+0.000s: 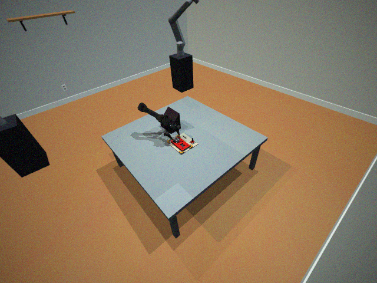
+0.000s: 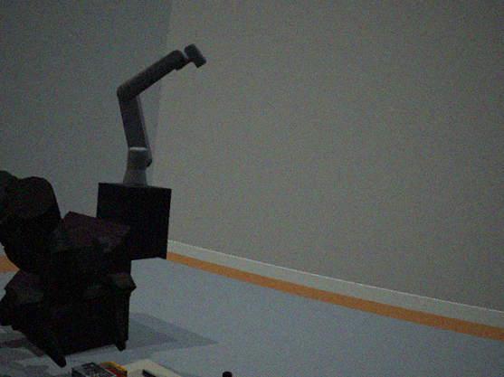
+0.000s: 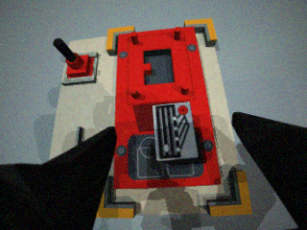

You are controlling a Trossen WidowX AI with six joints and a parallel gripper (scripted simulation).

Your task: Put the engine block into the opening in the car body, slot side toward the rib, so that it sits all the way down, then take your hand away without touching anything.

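The grey engine block is 4 cm below my gripper tip. The rest, counted from my gripper tip: pale base plate: 6 cm below, 5 cm ahead, 3 cm to the left.
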